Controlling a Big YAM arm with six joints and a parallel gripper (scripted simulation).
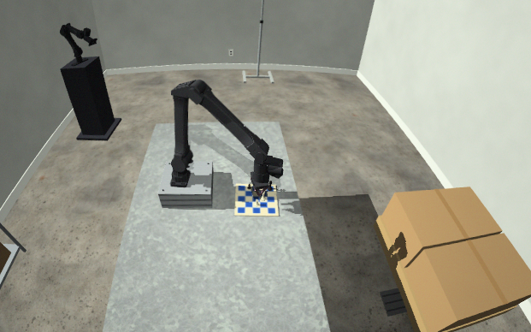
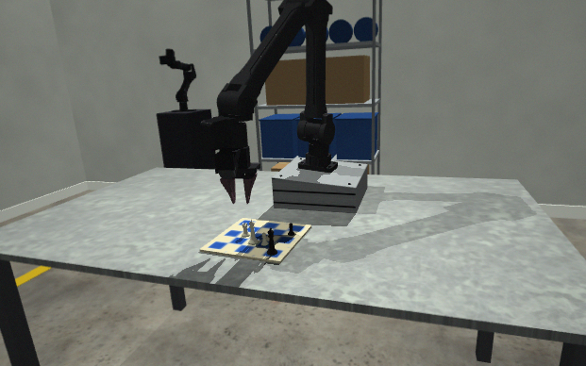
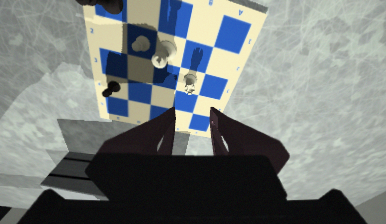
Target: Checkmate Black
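Right now my hand is 80 mm above the white crowned piece. The rest, counted from my hand: white king (70 mm below, 40 mm to the left, 30 mm ahead); white pawn (90 mm below, 80 mm to the left, 30 mm ahead); blue-and-cream chessboard (100 mm below, 40 mm to the left, 10 mm behind).
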